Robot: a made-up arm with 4 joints.
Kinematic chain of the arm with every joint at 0, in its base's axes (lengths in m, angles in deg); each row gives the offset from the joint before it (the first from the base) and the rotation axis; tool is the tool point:
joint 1: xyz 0 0 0.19 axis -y
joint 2: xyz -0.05 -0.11 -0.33 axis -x
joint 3: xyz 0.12 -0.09 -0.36 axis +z
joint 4: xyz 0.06 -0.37 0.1 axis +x
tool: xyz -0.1 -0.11 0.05
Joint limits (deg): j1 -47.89..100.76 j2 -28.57..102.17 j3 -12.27..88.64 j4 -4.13..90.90
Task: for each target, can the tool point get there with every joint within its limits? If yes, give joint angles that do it. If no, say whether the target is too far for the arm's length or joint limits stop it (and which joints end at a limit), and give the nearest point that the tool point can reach.
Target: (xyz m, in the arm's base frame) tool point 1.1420 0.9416 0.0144
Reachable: no: too far | nearest point 0.8613 -0.0556 0.0576 | short by 1.037 m
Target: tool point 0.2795 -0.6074 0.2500
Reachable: yes | joints 10.61 62.27 30.79 35.53
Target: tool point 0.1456 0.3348 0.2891
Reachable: no: joint limits stop it (at a limit: joint 1, joint 2, joint 4) | nearest point 0.2146 -0.1884 0.3488 | short by 0.531 m
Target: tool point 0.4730 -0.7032 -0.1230
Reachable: yes | joints 30.75 12.12 26.05 44.46
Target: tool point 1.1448 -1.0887 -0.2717
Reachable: no: too far | nearest point 0.7195 -0.5896 -0.1002 | short by 0.678 m
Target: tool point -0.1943 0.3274 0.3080
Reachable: no: joint limits stop it (at a limit: joint 2, joint 4) | nearest point -0.2295 -0.1883 0.3294 | short by 0.517 m
